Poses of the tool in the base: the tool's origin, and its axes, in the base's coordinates. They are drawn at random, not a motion.
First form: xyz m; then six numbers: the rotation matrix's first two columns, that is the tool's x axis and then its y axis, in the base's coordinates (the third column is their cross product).
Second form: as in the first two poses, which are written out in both.
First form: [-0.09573, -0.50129, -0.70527, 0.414, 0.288, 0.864, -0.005, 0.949, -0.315]
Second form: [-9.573, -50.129, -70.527, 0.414, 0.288, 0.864, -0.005, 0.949, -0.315]
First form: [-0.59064, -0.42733, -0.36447, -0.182, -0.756, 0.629, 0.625, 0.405, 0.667]
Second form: [-59.064, -42.733, -36.447, -0.182, -0.756, 0.629, 0.625, 0.405, 0.667]
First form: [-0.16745, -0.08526, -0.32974, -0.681, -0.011, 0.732, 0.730, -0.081, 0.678]
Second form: [-16.745, -8.526, -32.974, -0.681, -0.011, 0.732, 0.730, -0.081, 0.678]
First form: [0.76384, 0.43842, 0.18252, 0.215, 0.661, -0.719, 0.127, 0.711, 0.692]
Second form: [76.384, 43.842, 18.252, 0.215, 0.661, -0.719, 0.127, 0.711, 0.692]
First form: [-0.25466, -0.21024, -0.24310, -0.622, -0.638, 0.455, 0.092, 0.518, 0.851]
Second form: [-25.466, -21.024, -24.310, -0.622, -0.638, 0.455, 0.092, 0.518, 0.851]
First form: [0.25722, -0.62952, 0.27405, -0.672, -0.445, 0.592, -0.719, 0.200, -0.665]
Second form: [25.722, -62.952, 27.405, -0.672, -0.445, 0.592, -0.719, 0.200, -0.665]
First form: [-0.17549, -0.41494, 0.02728, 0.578, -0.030, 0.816, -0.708, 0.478, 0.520]
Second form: [-17.549, -41.494, 2.728, 0.578, -0.030, 0.816, -0.708, 0.478, 0.520]
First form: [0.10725, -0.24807, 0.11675, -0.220, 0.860, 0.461, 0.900, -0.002, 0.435]
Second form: [10.725, -24.807, 11.675, -0.220, 0.860, 0.461, 0.900, -0.002, 0.435]
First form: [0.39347, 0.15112, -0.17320, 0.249, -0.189, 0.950, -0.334, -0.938, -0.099]
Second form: [39.347, 15.112, -17.320, 0.249, -0.189, 0.950, -0.334, -0.938, -0.099]
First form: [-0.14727, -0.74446, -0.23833, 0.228, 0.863, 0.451, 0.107, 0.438, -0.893]
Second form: [-14.727, -74.446, -23.833, 0.228, 0.863, 0.451, 0.107, 0.438, -0.893]
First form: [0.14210, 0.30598, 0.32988, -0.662, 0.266, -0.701, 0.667, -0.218, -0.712]
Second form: [14.210, 30.598, 32.988, -0.662, 0.266, -0.701, 0.667, -0.218, -0.712]
